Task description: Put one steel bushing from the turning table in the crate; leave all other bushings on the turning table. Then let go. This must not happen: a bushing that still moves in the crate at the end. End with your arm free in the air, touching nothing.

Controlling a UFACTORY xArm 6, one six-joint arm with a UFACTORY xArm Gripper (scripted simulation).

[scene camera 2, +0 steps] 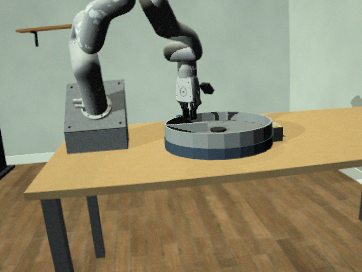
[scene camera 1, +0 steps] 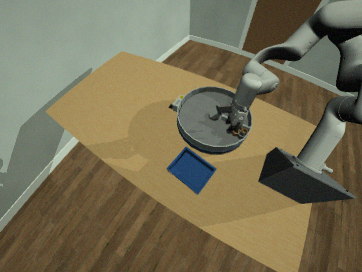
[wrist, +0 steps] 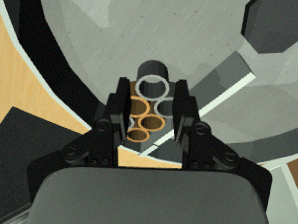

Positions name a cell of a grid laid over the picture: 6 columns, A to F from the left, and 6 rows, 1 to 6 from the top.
Observation:
I see my gripper (scene camera 2: D3) and a grey turning table (wrist: C2).
My gripper shows as well in the wrist view (wrist: D3).

